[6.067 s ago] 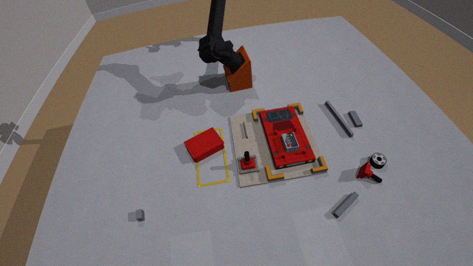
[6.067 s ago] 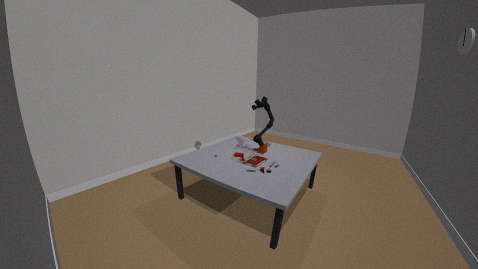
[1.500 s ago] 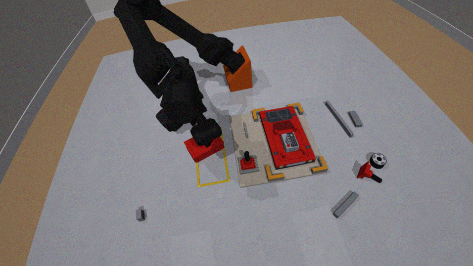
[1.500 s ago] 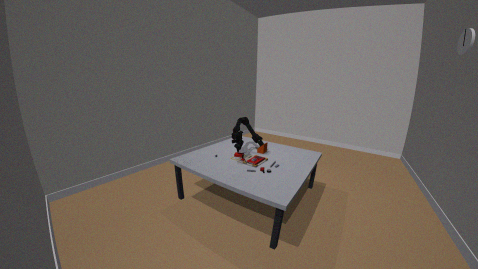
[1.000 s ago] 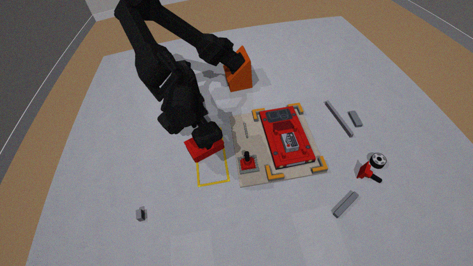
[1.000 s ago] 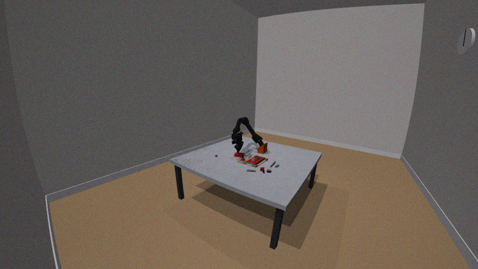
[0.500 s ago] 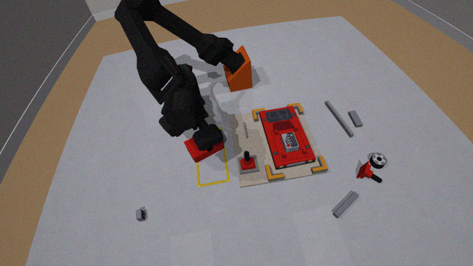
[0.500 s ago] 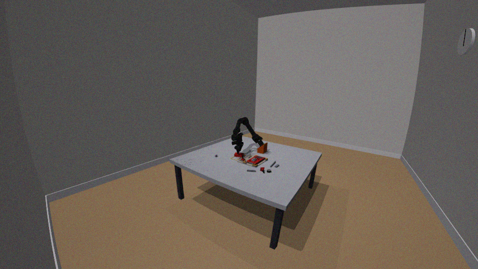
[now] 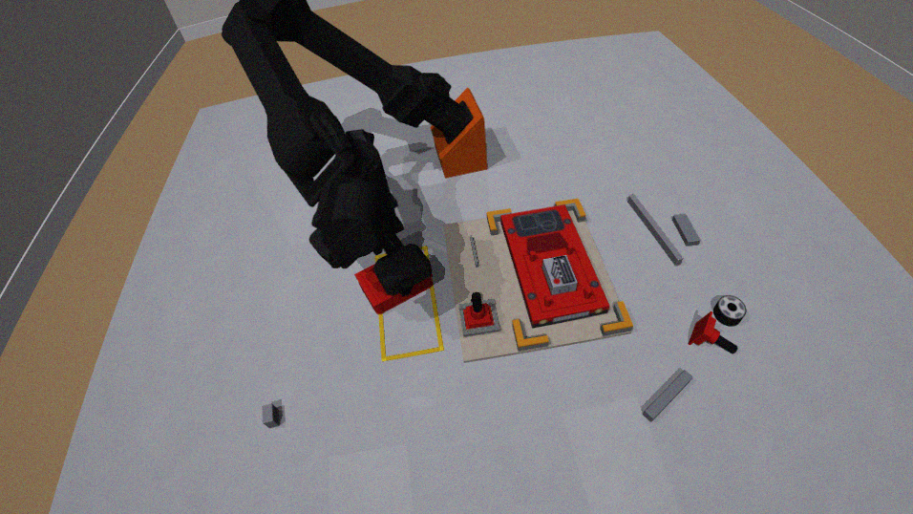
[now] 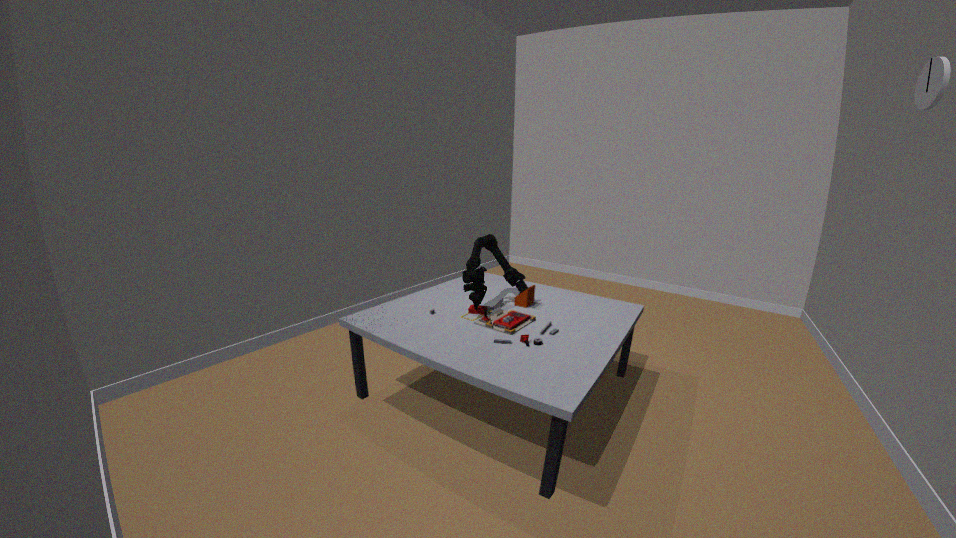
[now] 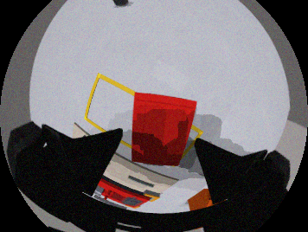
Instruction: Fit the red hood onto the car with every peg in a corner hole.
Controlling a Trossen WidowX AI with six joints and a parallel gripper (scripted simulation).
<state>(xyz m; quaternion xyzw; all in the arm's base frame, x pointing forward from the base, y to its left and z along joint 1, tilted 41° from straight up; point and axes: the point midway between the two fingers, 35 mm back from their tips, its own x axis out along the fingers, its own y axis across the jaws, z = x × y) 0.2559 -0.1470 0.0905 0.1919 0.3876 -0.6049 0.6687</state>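
My gripper tip is 10 mm above the red hood. Also, from my gripper tip: grey engine block (230 mm to the left, 80 mm ahead, 10 mm below); wheel (440 mm to the left, 200 mm ahead, 20 mm below).
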